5 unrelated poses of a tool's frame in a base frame.
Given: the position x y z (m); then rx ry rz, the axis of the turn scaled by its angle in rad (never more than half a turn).
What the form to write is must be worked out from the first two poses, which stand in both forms.
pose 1, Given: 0.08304 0.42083 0.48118 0.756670 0.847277 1.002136
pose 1, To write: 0.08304 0.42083 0.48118 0.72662 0.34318 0.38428 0.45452
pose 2, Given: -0.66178 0.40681 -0.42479 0.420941 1.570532 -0.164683
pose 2, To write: -0.66178 0.40681 -0.42479 0.68431 0.18782 0.70075 -0.07348
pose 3, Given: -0.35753 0.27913 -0.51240 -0.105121 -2.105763 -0.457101
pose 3, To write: -0.35753 0.27913 -0.51240 0.47249 -0.04294 -0.86026 -0.18674
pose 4, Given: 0.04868 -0.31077 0.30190 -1.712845 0.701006 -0.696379
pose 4, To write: 0.04868 -0.31077 0.30190 0.54977 -0.72355 0.29612 -0.29417
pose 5, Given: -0.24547 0.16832 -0.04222 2.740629 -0.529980 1.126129
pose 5, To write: -0.24547 0.16832 -0.04222 0.06575 0.90854 -0.17569 0.37332
